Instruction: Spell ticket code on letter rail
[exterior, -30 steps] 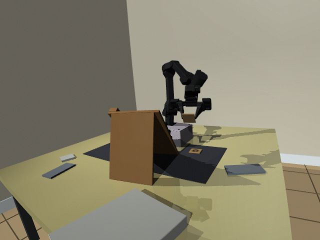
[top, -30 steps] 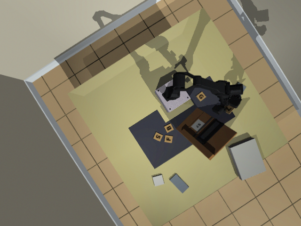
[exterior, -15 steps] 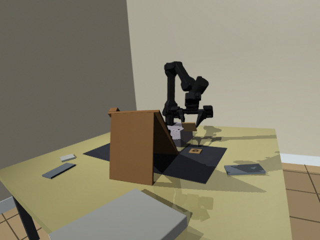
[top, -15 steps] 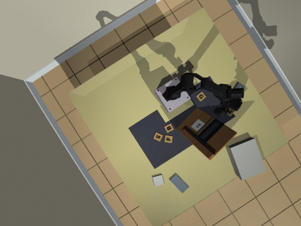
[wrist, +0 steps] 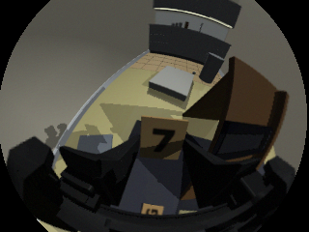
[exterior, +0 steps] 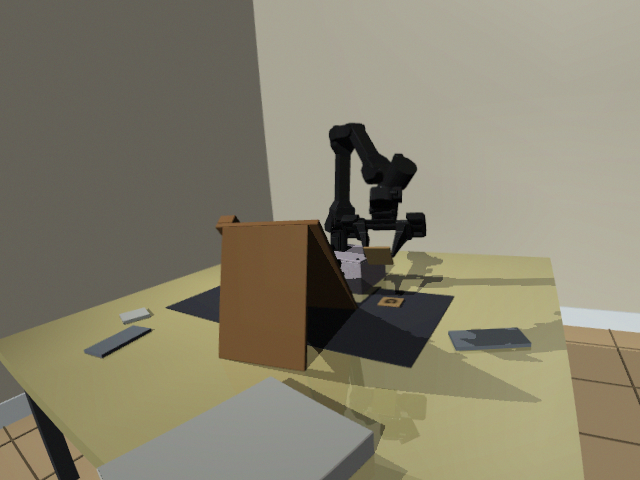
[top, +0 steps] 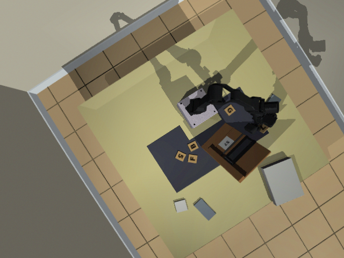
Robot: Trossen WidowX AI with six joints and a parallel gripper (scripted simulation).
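Now: the white ticket 21 cm to the right of my gripper tip, 8 cm below it and 4 cm behind it. The rest, counted from my gripper tip: dark mat: 26 cm to the right, 18 cm below, 14 cm behind; then small white block: 71 cm to the right, 17 cm below, 13 cm ahead; then large grey box: 43 cm ahead, 16 cm below, 5 cm to the right.
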